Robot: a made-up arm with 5 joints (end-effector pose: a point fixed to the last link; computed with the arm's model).
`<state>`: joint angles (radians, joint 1 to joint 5).
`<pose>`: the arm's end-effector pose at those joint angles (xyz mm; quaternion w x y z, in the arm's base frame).
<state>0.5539 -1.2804 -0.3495 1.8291 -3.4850</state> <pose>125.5 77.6 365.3 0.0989 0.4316 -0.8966 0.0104</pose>
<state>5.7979 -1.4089 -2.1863 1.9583 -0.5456</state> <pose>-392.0 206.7 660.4 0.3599 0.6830 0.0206 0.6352</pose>
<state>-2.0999 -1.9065 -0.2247 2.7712 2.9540</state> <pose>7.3 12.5 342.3 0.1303 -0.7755 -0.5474 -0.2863</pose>
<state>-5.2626 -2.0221 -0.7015 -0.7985 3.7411</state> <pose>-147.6 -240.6 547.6 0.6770 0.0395 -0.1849 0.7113</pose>
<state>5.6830 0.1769 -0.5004 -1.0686 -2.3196</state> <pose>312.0 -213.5 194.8 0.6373 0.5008 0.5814 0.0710</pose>
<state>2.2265 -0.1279 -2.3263 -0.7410 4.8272</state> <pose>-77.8 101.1 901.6 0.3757 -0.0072 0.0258 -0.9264</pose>
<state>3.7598 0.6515 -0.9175 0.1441 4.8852</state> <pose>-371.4 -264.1 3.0 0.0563 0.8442 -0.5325 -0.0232</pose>
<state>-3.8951 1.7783 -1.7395 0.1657 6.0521</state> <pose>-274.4 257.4 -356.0 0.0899 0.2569 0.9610 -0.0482</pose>
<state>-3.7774 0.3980 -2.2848 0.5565 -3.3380</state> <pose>-455.1 335.9 679.8 0.2495 -0.7679 0.1715 0.5645</pose>
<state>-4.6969 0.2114 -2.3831 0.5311 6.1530</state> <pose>-6.7 435.0 811.8 0.4867 -0.4459 -0.5161 -0.5459</pose>
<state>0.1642 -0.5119 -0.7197 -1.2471 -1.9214</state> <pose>279.9 46.4 525.7 0.7279 0.1639 0.2811 0.6035</pose>
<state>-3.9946 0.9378 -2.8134 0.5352 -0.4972</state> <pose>-439.9 503.8 561.0 0.4849 -0.1387 -0.7713 -0.3882</pose>
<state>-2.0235 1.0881 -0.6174 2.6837 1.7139</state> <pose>-56.5 -116.1 -5.3 0.1542 -0.0019 -0.0061 0.9880</pose>
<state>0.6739 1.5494 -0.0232 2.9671 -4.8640</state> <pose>-19.1 -15.3 128.6 0.6754 -0.5826 0.2278 -0.3905</pose>
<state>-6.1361 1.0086 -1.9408 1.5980 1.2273</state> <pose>609.0 90.2 71.4 0.2073 0.8106 -0.4860 -0.2526</pose>
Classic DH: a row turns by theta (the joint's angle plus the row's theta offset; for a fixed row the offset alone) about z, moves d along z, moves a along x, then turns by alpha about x. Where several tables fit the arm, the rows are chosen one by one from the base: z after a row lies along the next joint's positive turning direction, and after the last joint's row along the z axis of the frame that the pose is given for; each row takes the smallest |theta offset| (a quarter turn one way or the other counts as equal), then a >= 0, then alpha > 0; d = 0 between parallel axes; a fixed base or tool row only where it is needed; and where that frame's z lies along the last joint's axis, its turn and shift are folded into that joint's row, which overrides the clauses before.
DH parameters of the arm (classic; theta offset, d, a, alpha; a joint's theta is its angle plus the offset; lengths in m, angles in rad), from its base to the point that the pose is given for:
joint 1: 0 0.207 0 -1.5708
joint 2: -1.3863 0 0.2889 0
joint 3: -0.4077 0 -0.3794 0
joint 4: -1.3476 0 -0.055 1.5708
joint 5: 3.1416 0.07 0 0

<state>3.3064 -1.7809 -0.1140 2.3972 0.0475</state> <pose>-49.0 -8.2 309.2 0.2471 -0.0568 0.9670 0.0263</pose>
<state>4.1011 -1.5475 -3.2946 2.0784 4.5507</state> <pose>381.1 543.8 220.8 0.9098 0.1831 -0.0419 -0.3702</pose>
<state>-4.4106 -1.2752 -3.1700 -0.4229 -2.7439</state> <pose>206.8 -664.4 291.9 0.2743 0.5110 -0.5625 0.5893</pose>
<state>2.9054 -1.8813 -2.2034 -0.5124 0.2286</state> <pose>691.5 -166.4 273.4 0.7467 0.1532 0.6473 -0.0028</pose>
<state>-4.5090 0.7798 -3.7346 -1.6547 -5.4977</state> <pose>-30.0 145.2 703.3 0.7113 0.5896 0.3178 -0.2130</pose>
